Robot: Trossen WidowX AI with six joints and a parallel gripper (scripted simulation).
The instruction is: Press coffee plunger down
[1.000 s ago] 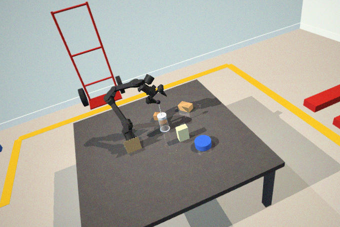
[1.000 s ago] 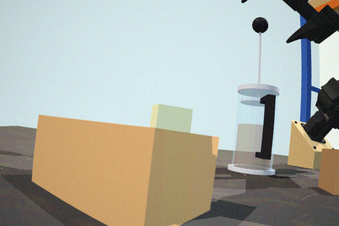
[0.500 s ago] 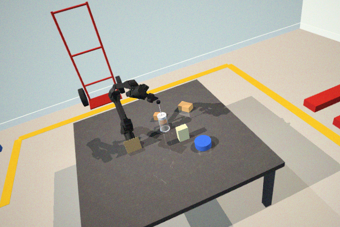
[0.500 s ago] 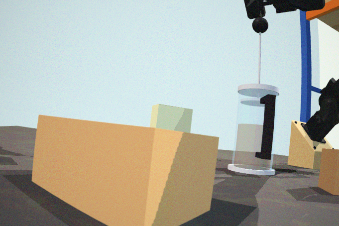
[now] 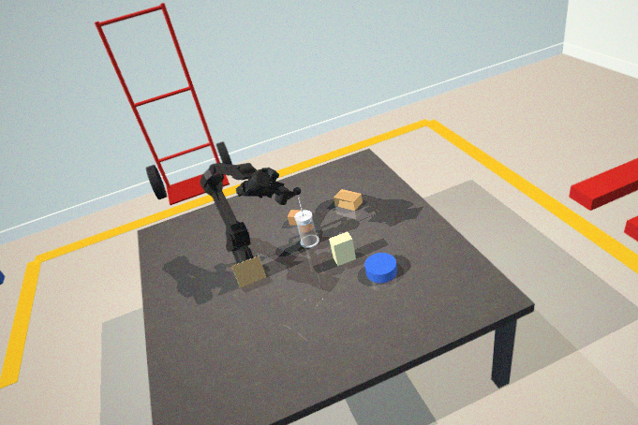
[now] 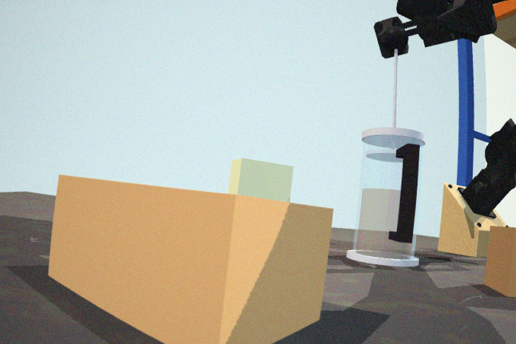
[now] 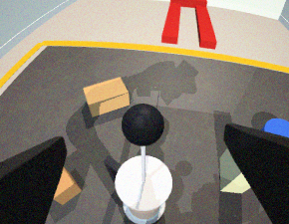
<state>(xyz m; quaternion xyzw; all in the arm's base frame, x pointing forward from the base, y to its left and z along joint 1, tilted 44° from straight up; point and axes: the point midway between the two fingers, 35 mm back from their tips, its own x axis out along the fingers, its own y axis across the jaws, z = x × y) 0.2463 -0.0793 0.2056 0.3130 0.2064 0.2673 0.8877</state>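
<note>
Now: gripper tip 160 mm above the coffee press, 30 mm to the right of it and 30 mm short of it. Also, from my gripper tip: pale yellow block: 240 mm below, 170 mm to the right, 130 mm ahead.
</note>
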